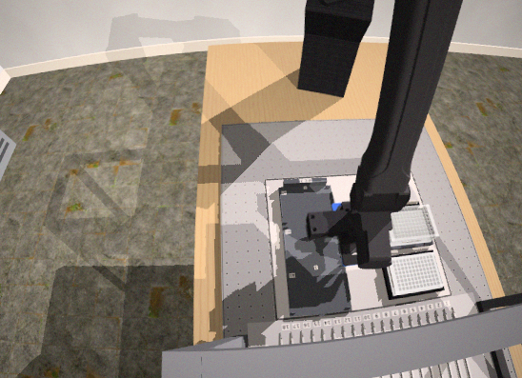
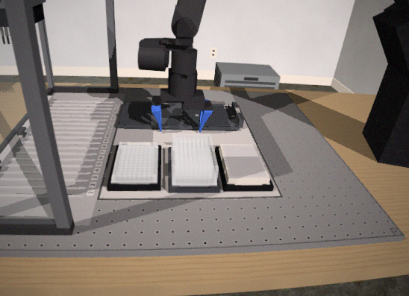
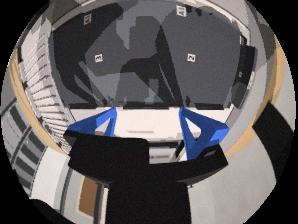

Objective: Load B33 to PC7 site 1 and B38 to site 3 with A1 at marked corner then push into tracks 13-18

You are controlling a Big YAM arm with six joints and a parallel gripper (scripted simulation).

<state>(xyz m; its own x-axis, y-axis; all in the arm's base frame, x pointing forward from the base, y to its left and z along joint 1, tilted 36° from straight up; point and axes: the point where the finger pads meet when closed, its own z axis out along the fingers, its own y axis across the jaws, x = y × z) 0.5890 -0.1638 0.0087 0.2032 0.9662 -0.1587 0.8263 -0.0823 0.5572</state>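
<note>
Now: hand 13 cm short of the white 96-well plate B38 and 12 cm to the right of it. Round my hand: nest S3: 13 cm ahead, 12 cm to the left, 1 cm below; then dark plate carrier PC7: 7 cm to the right, 2 cm behind; then nest S1: 18 cm to the left, 8 cm behind, 1 cm below.
</note>
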